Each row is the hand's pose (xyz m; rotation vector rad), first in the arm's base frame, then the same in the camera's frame.
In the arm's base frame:
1: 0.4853 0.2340 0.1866 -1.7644 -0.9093 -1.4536
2: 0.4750 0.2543 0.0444 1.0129 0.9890 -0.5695
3: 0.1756 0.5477 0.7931 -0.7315 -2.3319 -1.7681
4: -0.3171 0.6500 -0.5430 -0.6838 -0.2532 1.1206
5: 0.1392 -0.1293 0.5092 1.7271 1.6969 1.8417
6: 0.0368 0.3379 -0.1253 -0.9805 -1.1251 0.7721
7: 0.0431 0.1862 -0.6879 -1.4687 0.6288 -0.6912
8: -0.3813 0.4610 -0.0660 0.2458 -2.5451 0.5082
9: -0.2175 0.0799 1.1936 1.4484 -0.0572 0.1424
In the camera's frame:
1: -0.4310 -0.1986 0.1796 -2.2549 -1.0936 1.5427
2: -0.4908 -0.2923 0.2712 -1.3648 1.6548 -1.3831
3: -0.5457 0.5212 0.0039 -0.8724 -1.5296 0.9445
4: -1.0071 -0.1330 1.1861 -0.5691 2.1568 1.9451
5: 0.0226 0.1672 0.3073 -1.3878 -2.0457 1.3266
6: -0.6024 -0.1227 0.7031 -0.5633 0.9938 2.3110
7: -0.6185 -0.5801 1.0638 2.4226 -0.6484 -0.8330
8: -0.6871 0.2134 0.9739 0.4655 -0.1193 1.3234
9: 0.0321 0.9483 0.1365 -0.2768 1.5361 -0.5754

